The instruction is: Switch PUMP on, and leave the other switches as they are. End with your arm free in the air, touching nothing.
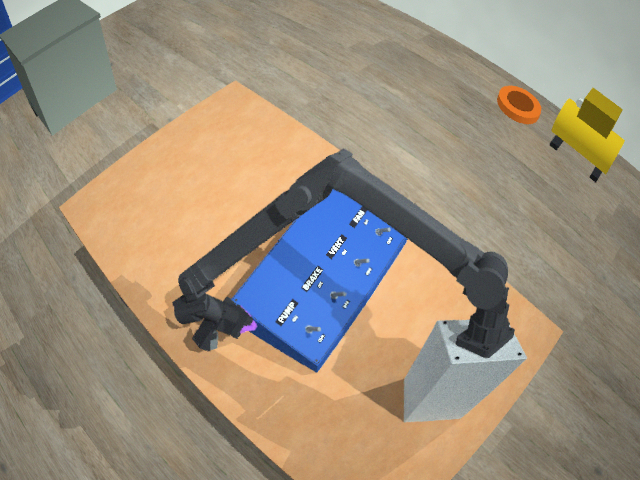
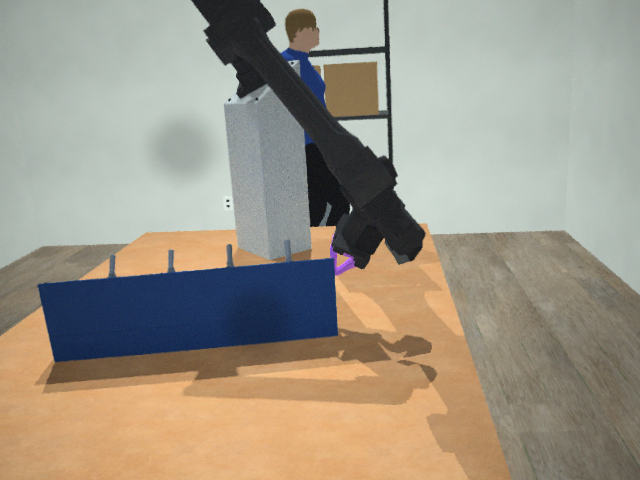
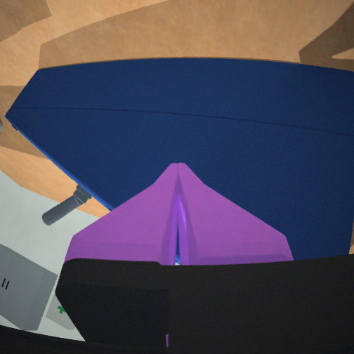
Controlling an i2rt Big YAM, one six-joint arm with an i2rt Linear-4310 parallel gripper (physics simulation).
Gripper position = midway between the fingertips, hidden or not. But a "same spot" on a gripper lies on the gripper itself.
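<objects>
You can see the gripper in image 1, in image 3, and in image 2 (333, 273) too. On the gripper, (image 1: 251, 325) and (image 3: 178, 197) are the same spot.
</objects>
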